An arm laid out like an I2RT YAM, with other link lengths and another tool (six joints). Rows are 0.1 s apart.
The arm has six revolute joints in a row. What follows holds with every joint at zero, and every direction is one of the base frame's.
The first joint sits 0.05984 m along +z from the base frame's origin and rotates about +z.
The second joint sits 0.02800 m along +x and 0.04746 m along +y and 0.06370 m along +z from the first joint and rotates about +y.
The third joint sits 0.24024 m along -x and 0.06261 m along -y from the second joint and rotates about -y.
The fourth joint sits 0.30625 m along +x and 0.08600 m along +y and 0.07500 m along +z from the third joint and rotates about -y.
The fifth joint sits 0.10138 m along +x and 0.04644 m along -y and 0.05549 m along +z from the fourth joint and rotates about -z.
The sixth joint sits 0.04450 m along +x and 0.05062 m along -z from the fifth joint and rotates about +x.
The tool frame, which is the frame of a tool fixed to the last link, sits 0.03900 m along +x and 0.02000 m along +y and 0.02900 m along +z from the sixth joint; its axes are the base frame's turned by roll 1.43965, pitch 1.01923 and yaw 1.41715 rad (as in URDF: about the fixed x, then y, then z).
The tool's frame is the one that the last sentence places.
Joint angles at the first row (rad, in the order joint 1, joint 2, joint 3, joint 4, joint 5, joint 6):
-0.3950 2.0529 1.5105 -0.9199 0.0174 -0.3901
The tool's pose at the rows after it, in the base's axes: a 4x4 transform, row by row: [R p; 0 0 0 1], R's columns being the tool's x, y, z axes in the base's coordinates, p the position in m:
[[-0.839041, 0.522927, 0.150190, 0.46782], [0.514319, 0.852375, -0.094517, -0.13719], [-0.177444, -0.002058, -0.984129, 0.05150], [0, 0, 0, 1]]
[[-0.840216, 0.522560, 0.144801, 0.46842], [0.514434, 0.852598, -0.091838, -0.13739], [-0.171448, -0.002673, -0.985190, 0.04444], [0, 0, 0, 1]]
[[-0.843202, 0.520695, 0.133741, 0.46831], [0.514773, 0.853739, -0.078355, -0.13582], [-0.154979, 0.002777, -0.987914, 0.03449], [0, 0, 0, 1]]
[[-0.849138, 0.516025, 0.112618, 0.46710], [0.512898, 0.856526, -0.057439, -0.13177], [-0.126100, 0.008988, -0.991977, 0.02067], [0, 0, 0, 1]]
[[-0.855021, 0.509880, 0.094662, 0.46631], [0.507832, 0.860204, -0.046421, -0.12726], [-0.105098, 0.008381, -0.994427, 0.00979], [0, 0, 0, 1]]
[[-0.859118, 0.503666, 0.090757, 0.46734], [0.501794, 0.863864, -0.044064, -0.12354], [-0.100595, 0.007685, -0.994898, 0.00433], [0, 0, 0, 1]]
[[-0.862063, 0.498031, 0.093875, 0.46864], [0.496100, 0.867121, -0.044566, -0.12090], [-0.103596, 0.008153, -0.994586, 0.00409], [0, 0, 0, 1]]
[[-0.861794, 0.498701, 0.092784, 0.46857], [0.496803, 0.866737, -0.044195, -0.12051], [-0.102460, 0.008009, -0.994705, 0.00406], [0, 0, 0, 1]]
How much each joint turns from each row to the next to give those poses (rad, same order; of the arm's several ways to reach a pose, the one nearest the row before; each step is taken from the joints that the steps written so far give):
0.0019 0.0214 -0.0001 0.0095 0.0000 0.0000
0.0000 0.0164 0.0001 0.0103 -0.0004 -0.0003
0.0015 0.0229 0.0000 0.0073 -0.0080 0.0000
0.0050 0.0313 0.0000 0.0034 -0.0107 0.0000
0.0076 0.0244 0.0000 0.0034 -0.0027 0.0003
0.0080 0.0126 0.0000 0.0080 0.0000 0.0008
0.0061 0.0007 -0.0001 0.0039 0.0000 -0.0004
0.0008 0.0000 0.0001 -0.0012 0.0000 0.0015

